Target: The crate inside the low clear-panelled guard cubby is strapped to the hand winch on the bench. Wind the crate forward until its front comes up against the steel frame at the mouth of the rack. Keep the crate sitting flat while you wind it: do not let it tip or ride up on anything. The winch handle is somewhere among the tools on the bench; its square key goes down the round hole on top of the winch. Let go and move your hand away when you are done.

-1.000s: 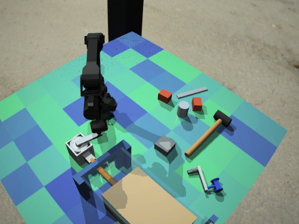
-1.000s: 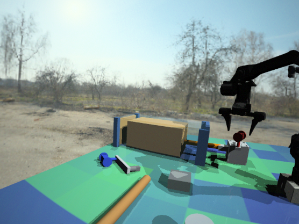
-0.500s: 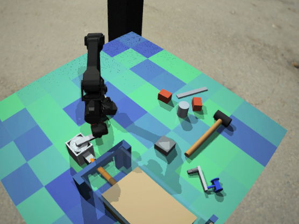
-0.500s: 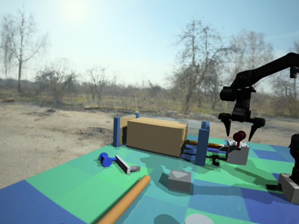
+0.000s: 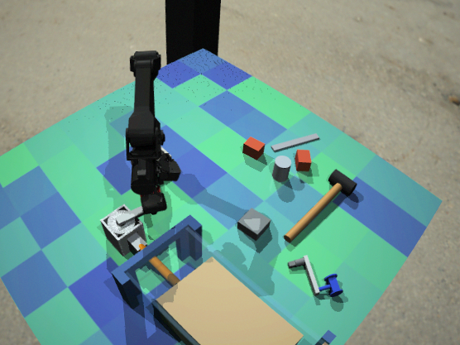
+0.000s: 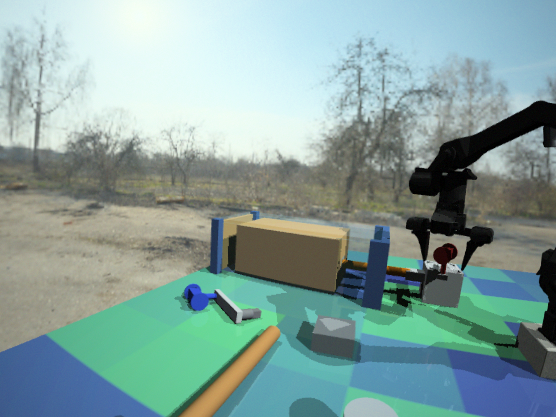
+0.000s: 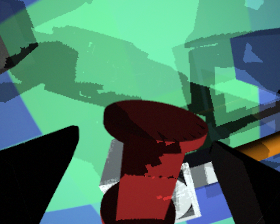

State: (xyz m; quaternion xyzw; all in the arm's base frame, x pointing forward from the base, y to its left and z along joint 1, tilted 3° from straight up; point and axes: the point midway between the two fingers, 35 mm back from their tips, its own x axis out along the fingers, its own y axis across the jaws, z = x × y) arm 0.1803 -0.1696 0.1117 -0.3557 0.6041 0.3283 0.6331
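My gripper tip is now 1 cm below the red knob. Also, from my gripper tip: grey winch (10 cm to the right, 9 cm below, 5 cm behind); red-knobbed crank (3 cm to the right, 1 cm below, 1 cm behind); blue frame (13 cm ahead, 11 cm to the right, 1 cm below).
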